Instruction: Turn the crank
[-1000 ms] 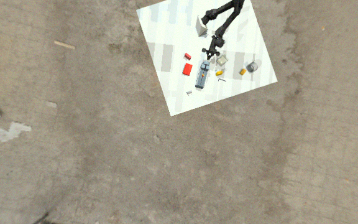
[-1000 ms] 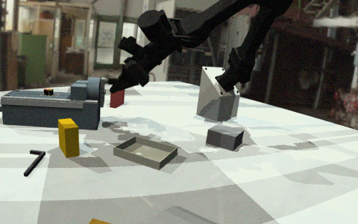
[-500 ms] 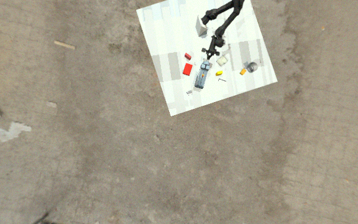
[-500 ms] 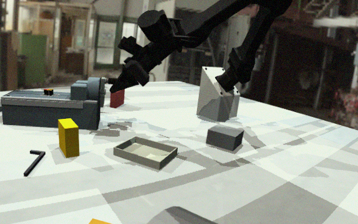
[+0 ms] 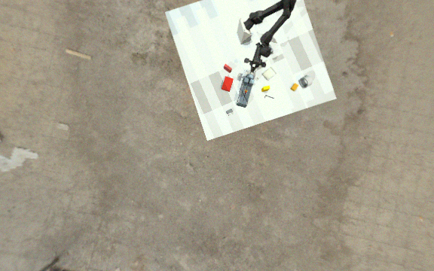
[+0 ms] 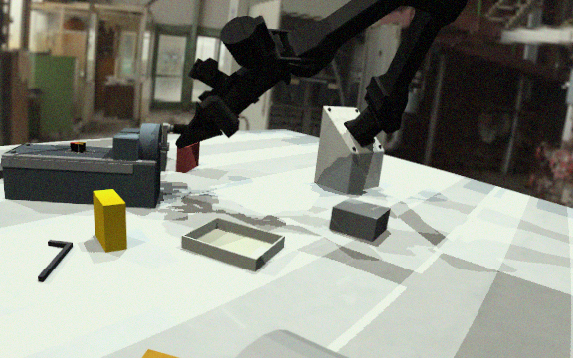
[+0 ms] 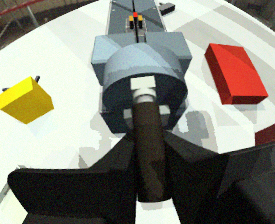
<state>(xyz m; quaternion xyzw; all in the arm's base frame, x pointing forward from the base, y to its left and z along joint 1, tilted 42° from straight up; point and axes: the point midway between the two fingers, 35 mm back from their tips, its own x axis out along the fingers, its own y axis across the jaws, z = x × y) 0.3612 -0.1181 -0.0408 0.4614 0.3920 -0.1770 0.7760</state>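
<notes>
My gripper tip is now 30 mm below the dark crank handle, 10 mm to the right of it and 10 mm past it. Also, from my gripper tip: red pointer 130 mm ahead, 120 mm to the right, 10 mm below; then shallow grey tray 190 mm to the left, 90 mm below, 50 mm ahead; then yellow block 170 mm ahead, 80 mm to the left, 60 mm below.
</notes>
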